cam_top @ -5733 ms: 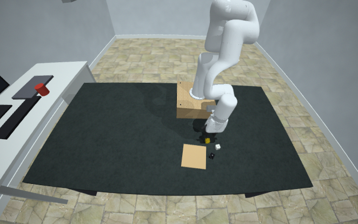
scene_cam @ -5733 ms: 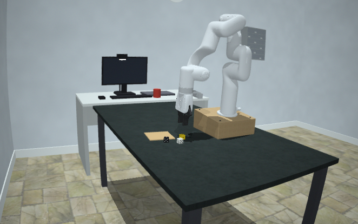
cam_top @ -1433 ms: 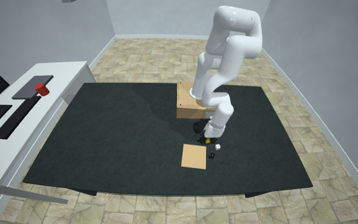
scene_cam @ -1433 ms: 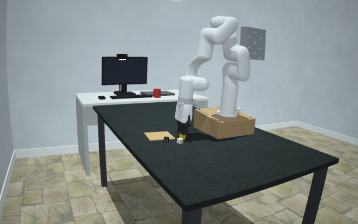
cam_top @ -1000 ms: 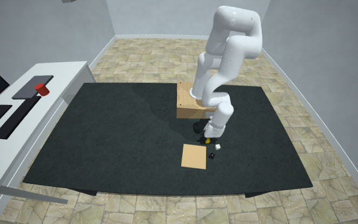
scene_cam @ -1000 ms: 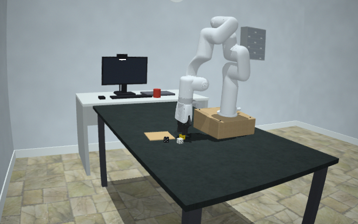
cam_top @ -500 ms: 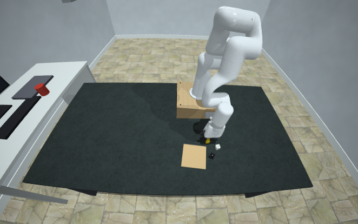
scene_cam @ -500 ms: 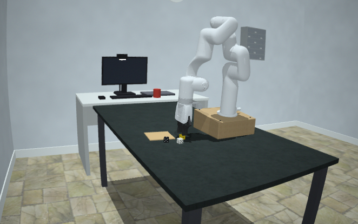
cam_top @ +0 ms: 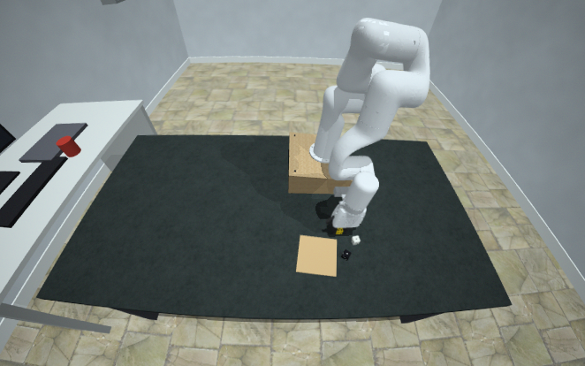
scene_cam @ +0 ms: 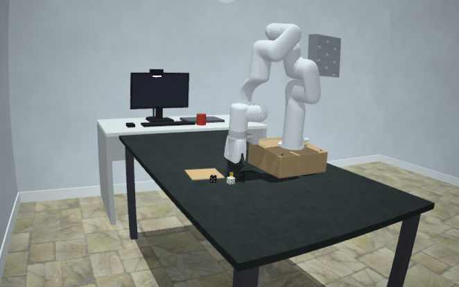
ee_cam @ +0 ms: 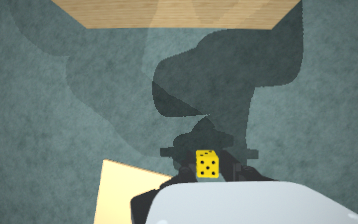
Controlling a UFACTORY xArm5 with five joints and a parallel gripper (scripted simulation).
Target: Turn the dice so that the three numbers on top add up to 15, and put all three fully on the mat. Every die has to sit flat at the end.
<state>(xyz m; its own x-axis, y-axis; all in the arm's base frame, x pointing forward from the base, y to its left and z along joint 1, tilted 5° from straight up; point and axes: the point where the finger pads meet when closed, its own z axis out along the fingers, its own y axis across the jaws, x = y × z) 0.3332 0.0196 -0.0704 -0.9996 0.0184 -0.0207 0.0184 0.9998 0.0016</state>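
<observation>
Right now the yellow die is 20 mm below my hand. Round my hand: black die (100 mm ahead, 20 mm below); tan mat (90 mm ahead, 100 mm to the right, 30 mm below); white die (50 mm ahead, 50 mm to the left, 20 mm below).
</observation>
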